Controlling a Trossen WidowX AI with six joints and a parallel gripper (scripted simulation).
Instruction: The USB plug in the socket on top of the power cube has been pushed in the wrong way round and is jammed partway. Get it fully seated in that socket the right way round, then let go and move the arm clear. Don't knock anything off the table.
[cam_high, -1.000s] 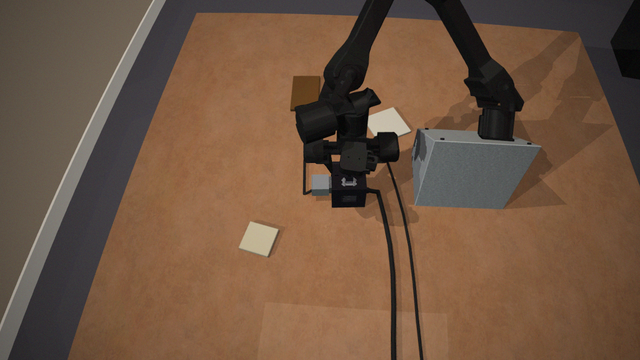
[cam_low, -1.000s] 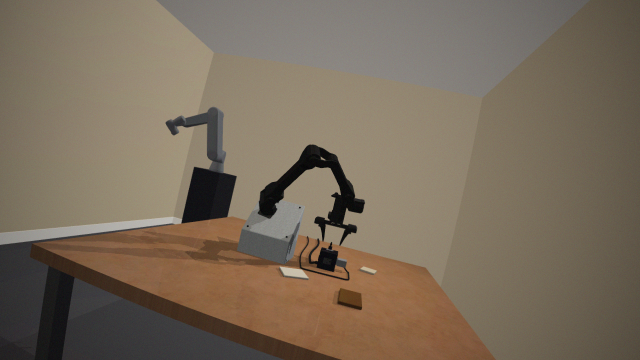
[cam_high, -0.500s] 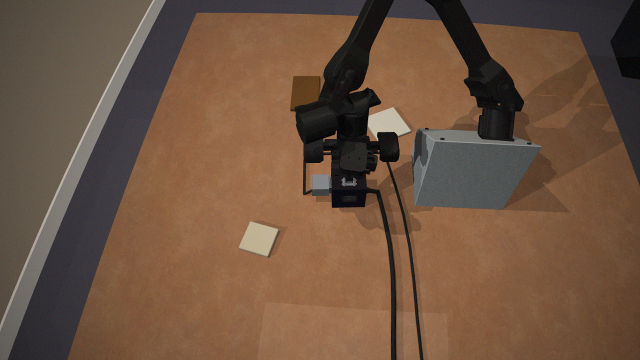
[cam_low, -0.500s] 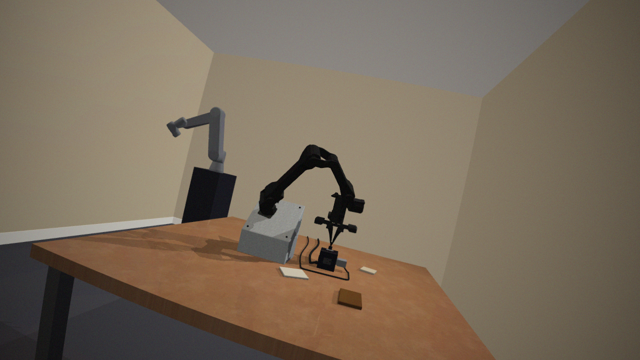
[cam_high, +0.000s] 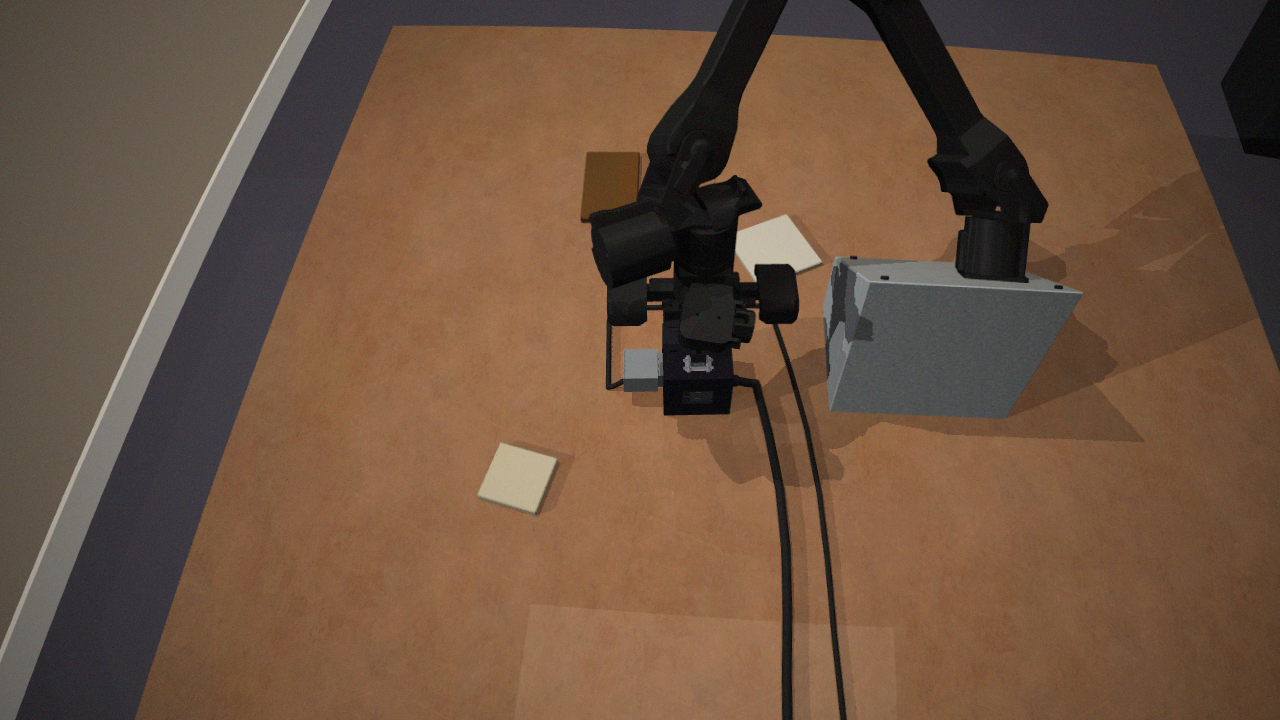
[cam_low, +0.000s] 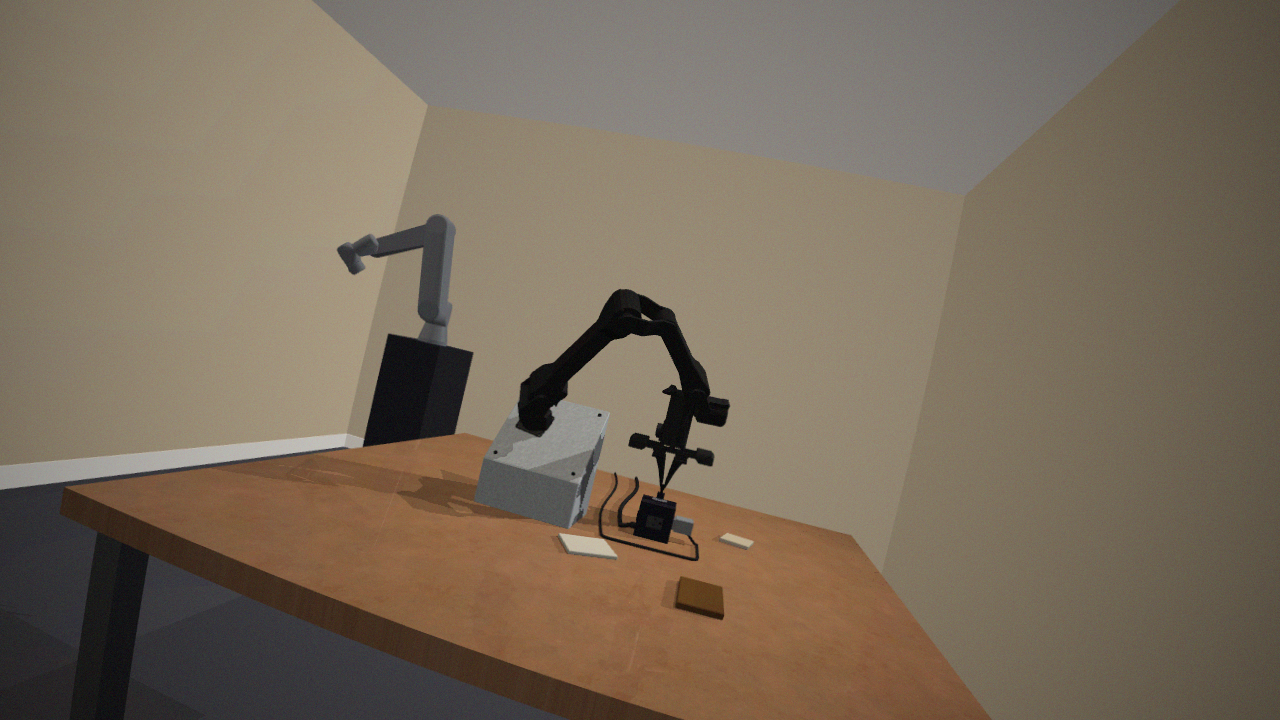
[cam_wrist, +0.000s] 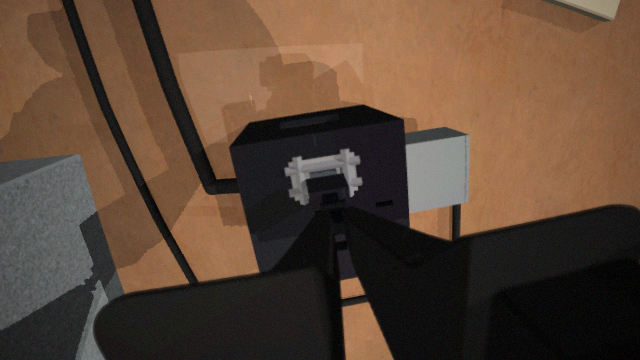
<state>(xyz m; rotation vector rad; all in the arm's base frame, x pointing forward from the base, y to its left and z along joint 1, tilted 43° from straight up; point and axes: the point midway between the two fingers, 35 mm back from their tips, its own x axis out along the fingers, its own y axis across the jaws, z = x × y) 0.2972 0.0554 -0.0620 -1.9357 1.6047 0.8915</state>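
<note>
Now: gripper tip 10 mm to the right of the light grey socket frame and 40 mm above it. From my gripper tip the other things lie so: dark USB plug (10 mm below); brown tile (160 mm ahead, 310 mm to the right, 100 mm below).
</note>
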